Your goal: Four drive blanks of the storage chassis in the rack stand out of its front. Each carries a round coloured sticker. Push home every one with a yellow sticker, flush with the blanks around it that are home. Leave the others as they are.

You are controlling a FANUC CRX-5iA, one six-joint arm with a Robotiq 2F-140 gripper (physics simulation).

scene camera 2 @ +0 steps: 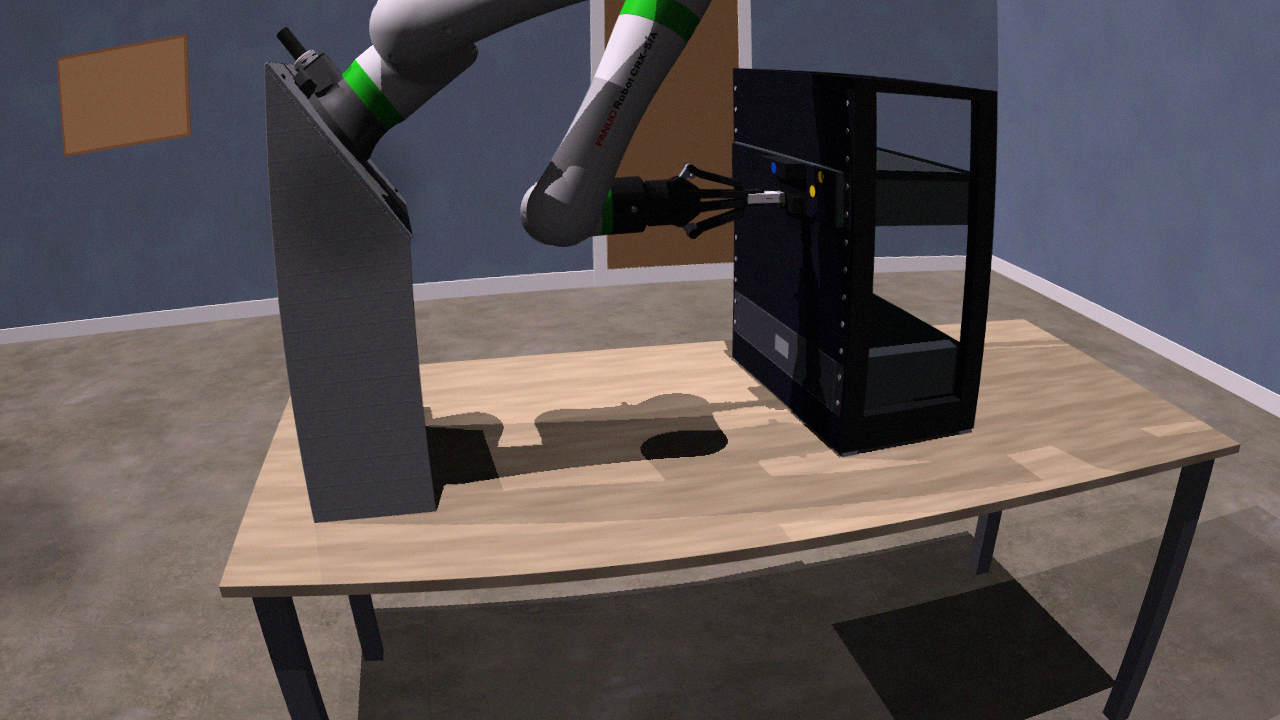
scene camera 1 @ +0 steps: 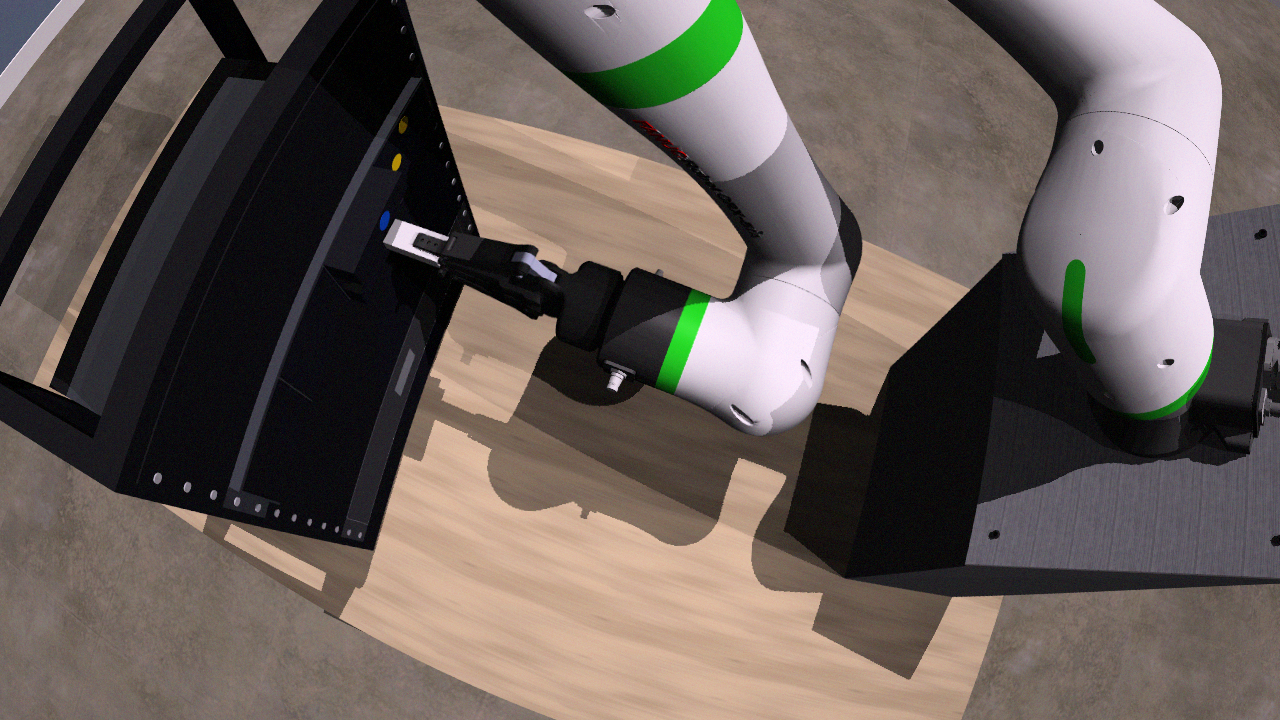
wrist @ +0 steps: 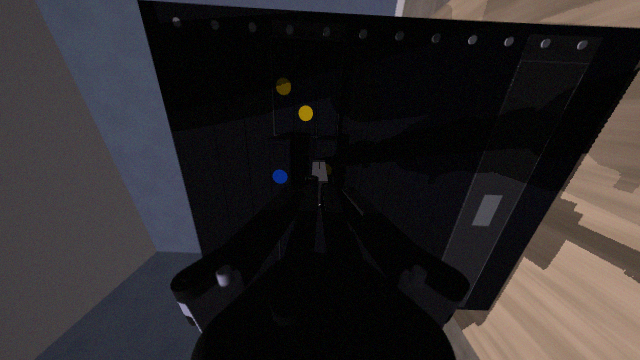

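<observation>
The dark storage chassis sits in the upper part of the rack. Two yellow stickers, an outer one [scene camera 1: 402,124] [scene camera 2: 820,177] [wrist: 283,86] and an inner one [scene camera 1: 396,162] [scene camera 2: 811,190] [wrist: 305,113], show beside each other on its front. A blue sticker [scene camera 1: 384,220] [scene camera 2: 774,167] [wrist: 280,176] is on the other side of the front. A third yellow sticker [wrist: 328,169] shows partly behind the fingertips in the wrist view. My gripper [scene camera 1: 393,237] [scene camera 2: 778,197] [wrist: 318,169] is shut and empty, its pale tips close in front of this blank. Whether they touch it is hard to tell.
The black rack [scene camera 1: 125,438] [scene camera 2: 859,268] stands on the wooden table [scene camera 1: 501,617] [scene camera 2: 572,537]. Its front posts carry bolts. A lower unit with a pale label [scene camera 2: 781,345] [wrist: 487,210] is below the chassis. The grey robot pedestal [scene camera 1: 930,501] [scene camera 2: 349,358] stands opposite the rack.
</observation>
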